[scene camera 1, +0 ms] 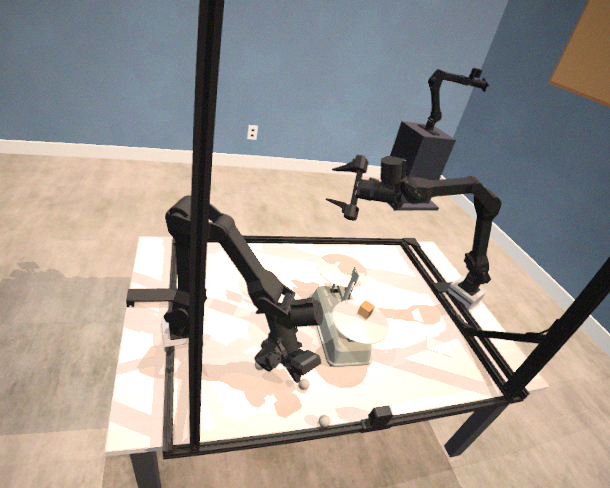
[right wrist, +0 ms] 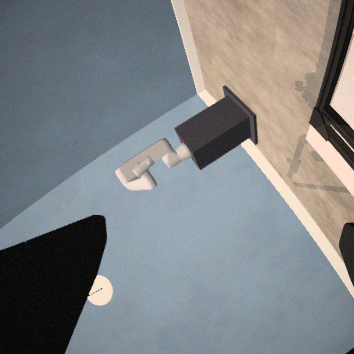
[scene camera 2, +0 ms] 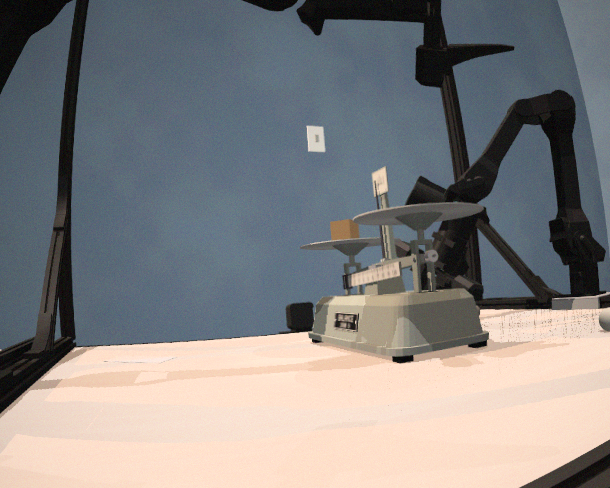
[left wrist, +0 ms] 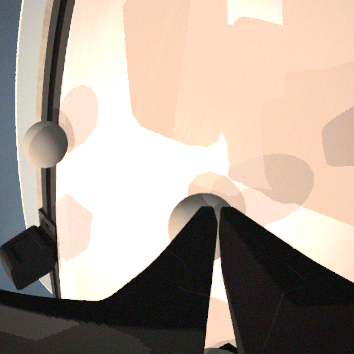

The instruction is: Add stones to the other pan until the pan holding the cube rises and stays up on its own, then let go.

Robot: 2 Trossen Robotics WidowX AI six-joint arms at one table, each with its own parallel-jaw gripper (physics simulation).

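Places are measured from the left arm's base along level axes (x ahead, y down, z left), in metres.
Where they show: left gripper, fingertip midpoint: [scene camera 1: 297, 381] [left wrist: 215, 218]; right gripper, fingertip midpoint: [scene camera 1: 329, 184] [right wrist: 230, 233] [scene camera 2: 517, 4]; left arm's base, origin of the base link: [scene camera 1: 181, 329] [scene camera 2: 585, 295]; right arm's base, origin of the base link: [scene camera 1: 468, 287].
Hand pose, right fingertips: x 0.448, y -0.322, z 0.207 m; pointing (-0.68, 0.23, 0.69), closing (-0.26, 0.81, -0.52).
Each offset is from my right fingertips to the top centre of the thing. "spot": to the spot under its first point.
The balance scale [scene camera 1: 351, 353] [scene camera 2: 437, 325] stands mid-table. An orange cube {dx +0.004, dy +0.169, dz -0.345 m} [scene camera 1: 365, 309] [scene camera 2: 344, 229] lies on its near pan {dx -0.017, dy +0.199, dz -0.365 m} [scene camera 1: 358, 328] [scene camera 2: 323, 245] in scene camera 1. That pan hangs lower than the other pan {spot: dx +0.037, dy +0.189, dz -0.151 m} [scene camera 2: 419, 211], on which no stone shows. My left gripper [scene camera 1: 297, 378] [left wrist: 215, 218] is shut, its fingertips together. A round beige stone {dx -0.178, dy +0.316, dz -0.434 m} [scene camera 1: 303, 384] [left wrist: 192, 215] lies at the tips, partly hidden by a finger in the left wrist view, not between them. A second stone {dx -0.165, dy +0.316, dz -0.539 m} [scene camera 1: 324, 420] [left wrist: 45, 144] lies near the table's front edge. My right gripper [scene camera 1: 330, 184] [right wrist: 230, 233] is open and empty, high above the back.
A dark rail frame [scene camera 1: 305, 432] runs around the table, with a small black box [scene camera 1: 380, 416] on its front rail. An upright post [scene camera 1: 200, 152] stands beside the left arm. A grey rounded thing {spot: dx -0.142, dy +0.329, dz -0.028 m} [scene camera 2: 605, 320] is cut off at scene camera 2's right edge.
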